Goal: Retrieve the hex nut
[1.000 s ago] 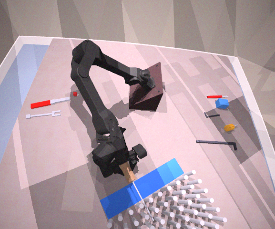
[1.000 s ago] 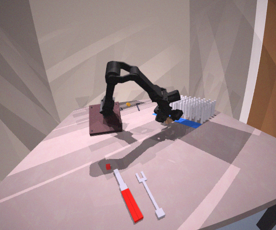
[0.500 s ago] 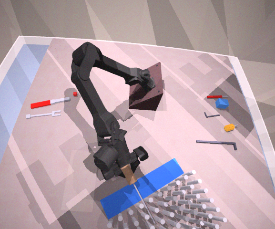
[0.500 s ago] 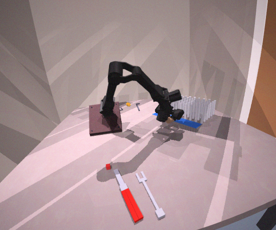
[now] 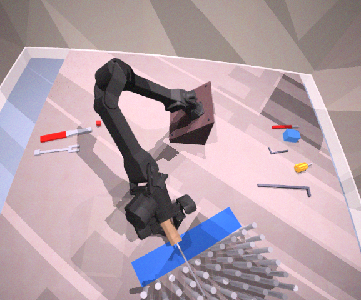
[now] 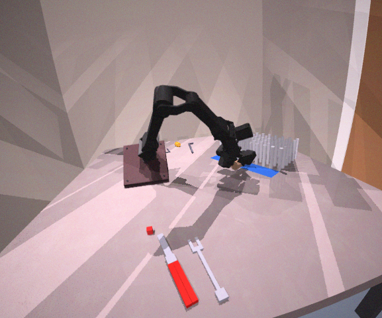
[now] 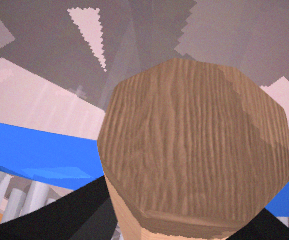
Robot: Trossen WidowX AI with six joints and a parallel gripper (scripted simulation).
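Now: the blue taped strip 4 cm ahead of my gripper tip, 6 cm to the left of it and 3 cm below it. From my gripper tip the other things lie so: white fork tool (33 cm behind, 41 cm to the right, 2 cm below); then short hex key (28 cm behind, 47 cm to the left, 2 cm below); then red cube (44 cm behind, 26 cm to the right, 2 cm below).
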